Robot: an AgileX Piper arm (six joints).
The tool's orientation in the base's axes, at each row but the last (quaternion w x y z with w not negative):
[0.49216 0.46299 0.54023 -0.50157]
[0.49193 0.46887 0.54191 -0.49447]
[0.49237 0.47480 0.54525 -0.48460]
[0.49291 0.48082 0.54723 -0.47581]
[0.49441 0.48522 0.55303 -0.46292]
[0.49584 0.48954 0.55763 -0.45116]
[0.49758 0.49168 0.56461 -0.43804]
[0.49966 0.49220 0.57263 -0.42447]
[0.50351 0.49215 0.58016 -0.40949]
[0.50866 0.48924 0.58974 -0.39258]
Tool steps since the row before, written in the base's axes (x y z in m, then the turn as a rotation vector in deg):
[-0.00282 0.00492 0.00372 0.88 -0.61 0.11]
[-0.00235 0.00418 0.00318 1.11 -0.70 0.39]
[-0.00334 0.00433 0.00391 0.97 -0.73 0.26]
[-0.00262 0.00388 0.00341 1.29 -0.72 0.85]
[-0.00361 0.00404 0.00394 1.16 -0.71 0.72]
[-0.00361 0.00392 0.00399 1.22 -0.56 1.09]
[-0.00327 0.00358 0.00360 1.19 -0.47 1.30]
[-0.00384 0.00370 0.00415 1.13 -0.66 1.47]
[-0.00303 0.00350 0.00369 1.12 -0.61 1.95]
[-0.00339 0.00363 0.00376 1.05 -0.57 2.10]
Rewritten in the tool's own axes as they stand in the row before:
[-0.00343 -0.00279 -0.00514 -0.19 0.82 0.67]
[-0.00290 -0.00228 -0.00442 -0.49 1.03 0.76]
[-0.00351 -0.00322 -0.00475 -0.35 0.89 0.79]
[-0.00304 -0.00244 -0.00428 -0.96 1.18 0.77]
[-0.00346 -0.00331 -0.00468 -0.82 1.06 0.76]
[-0.00348 -0.00321 -0.00468 -1.17 1.13 0.58]
[-0.00308 -0.00279 -0.00439 -1.37 1.11 0.46]
[-0.00353 -0.00320 -0.00479 -1.57 1.02 0.61]
[-0.00306 -0.00227 -0.00453 -2.03 1.03 0.49]
[-0.00304 -0.00241 -0.00487 -2.17 0.98 0.41]

